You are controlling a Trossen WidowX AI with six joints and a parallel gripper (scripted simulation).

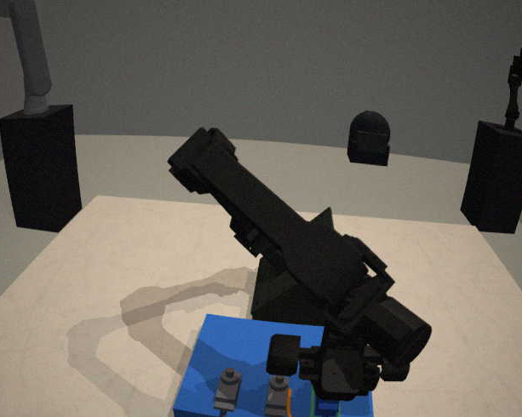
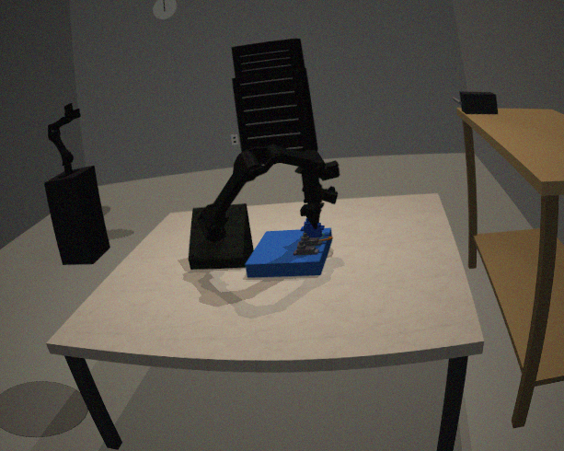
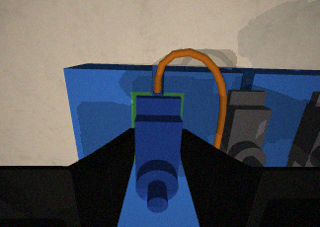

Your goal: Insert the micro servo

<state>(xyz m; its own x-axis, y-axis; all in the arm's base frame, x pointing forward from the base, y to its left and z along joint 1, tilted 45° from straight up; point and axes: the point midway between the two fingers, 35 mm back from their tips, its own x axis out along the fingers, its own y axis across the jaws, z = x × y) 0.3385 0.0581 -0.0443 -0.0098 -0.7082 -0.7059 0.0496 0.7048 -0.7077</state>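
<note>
My gripper tip is now 13 cm past the deck, 7 cm to the left of it and 6 cm above it.
</note>
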